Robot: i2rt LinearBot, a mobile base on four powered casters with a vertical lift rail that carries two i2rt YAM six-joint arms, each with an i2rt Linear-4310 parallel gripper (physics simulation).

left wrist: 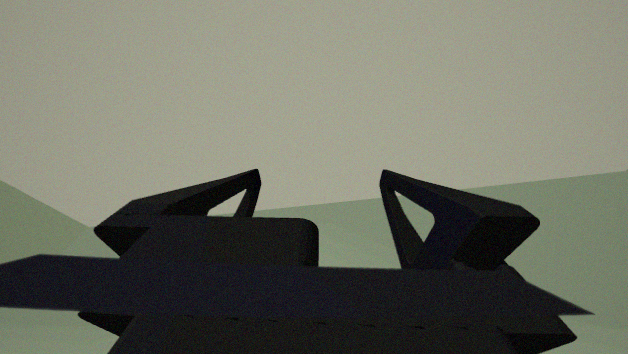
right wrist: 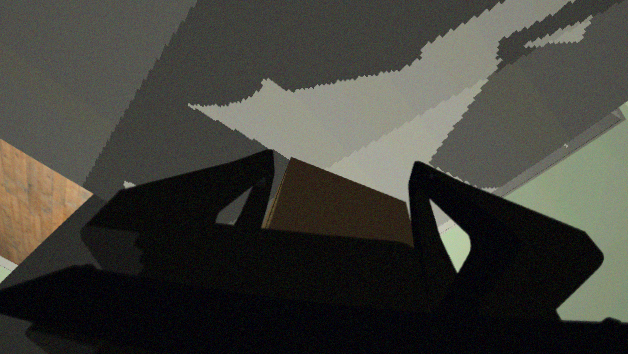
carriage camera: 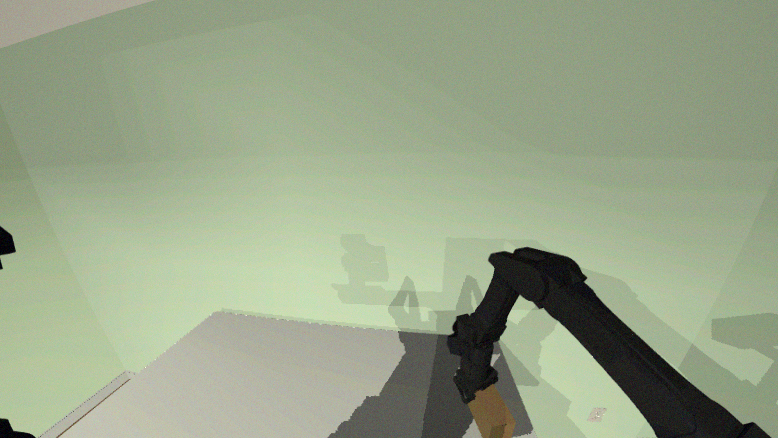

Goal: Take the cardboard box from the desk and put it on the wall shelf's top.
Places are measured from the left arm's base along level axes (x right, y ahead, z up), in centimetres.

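Pixels of known places: left gripper, fingertip midpoint: [left wrist: 319,176]; right gripper, fingertip midpoint: [right wrist: 341,166] [carriage camera: 472,396].
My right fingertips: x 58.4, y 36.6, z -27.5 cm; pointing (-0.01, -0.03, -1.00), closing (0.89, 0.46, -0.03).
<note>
Ahead of a thing's pixels: the offset from my right fingertips to its top centre. Level surfaces: height alone.
The brown cardboard box @(dz +8.0, dx +1.7, dy -6.1 cm) [carriage camera: 491,410] [right wrist: 340,207] is held between the fingers of my right gripper [right wrist: 341,166], which is shut on it. In the carriage camera the box hangs below the right wrist near the bottom edge, over the right part of the light grey desk @(dz -14.9 cm) [carriage camera: 244,369] [right wrist: 350,117], and its lower end is cut off. In the right wrist view the desk lies beyond the box, with space between them. My left gripper [left wrist: 319,176] is open and empty, facing the ceiling and green wall. The wall shelf does not show in these views.
A pale green wall [carriage camera: 326,206] rises behind the desk and carries shadows of the arms. A pale ledge [carriage camera: 89,405] runs along the desk's left side. A small pale plate @(dz -64.2, dx +90.3, dy +28.9 cm) [carriage camera: 597,414] is at the lower right. Wooden flooring [right wrist: 35,200] shows past the desk edge.
</note>
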